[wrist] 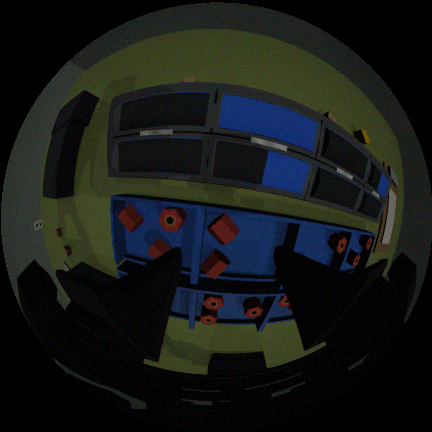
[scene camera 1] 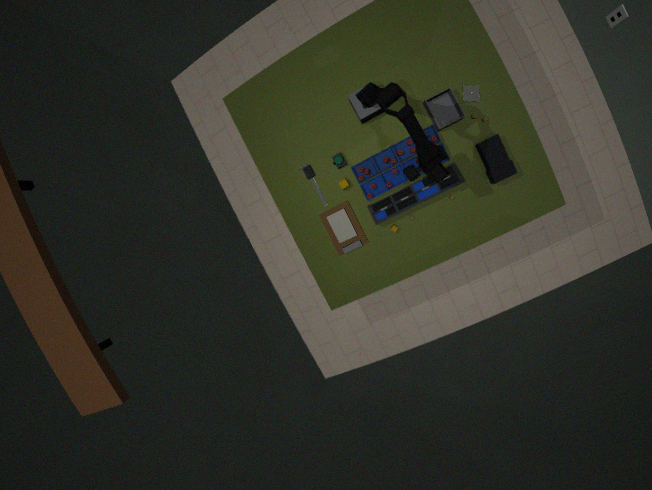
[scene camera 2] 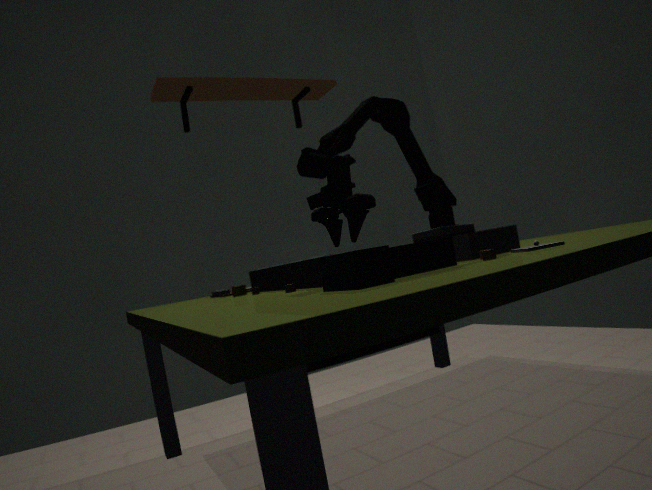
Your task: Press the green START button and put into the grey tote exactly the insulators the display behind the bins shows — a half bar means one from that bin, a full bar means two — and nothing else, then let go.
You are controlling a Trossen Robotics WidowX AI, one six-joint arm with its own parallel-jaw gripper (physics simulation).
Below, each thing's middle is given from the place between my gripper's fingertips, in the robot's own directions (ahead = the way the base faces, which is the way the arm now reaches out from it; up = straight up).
My hand is 110 mm short of the dark display (scene camera 2: pixel 305 274), 60 mm to the left of it and 50 mm above it. From my hand the other things lie so: black box (scene camera 2: pixel 360 269) 340 mm to the left, 60 mm ahead, 50 mm below; then grey tote (scene camera 2: pixel 467 246) 230 mm behind, 170 mm to the left, 50 mm below.
